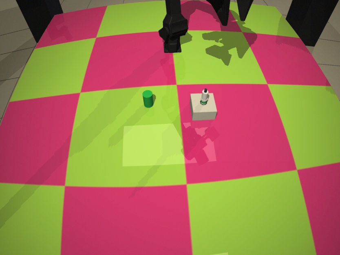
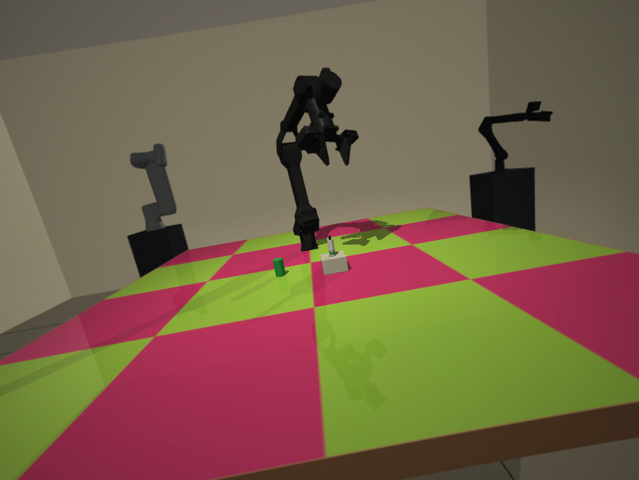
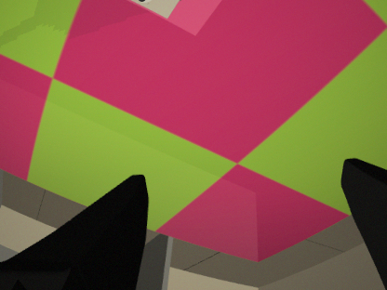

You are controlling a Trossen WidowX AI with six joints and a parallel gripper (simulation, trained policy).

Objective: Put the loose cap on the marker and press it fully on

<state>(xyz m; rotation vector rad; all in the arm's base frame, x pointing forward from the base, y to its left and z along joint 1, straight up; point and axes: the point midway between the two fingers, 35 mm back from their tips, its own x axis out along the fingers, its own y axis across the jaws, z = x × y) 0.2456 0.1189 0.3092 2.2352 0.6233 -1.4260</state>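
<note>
Now: gripper tip 250 mm above the green cap, 210 mm to the left of it and 10 mm short of it. From my gripper tip the other things lie so: holder block 260 mm below, 60 mm to the right, 50 mm ahead.
</note>
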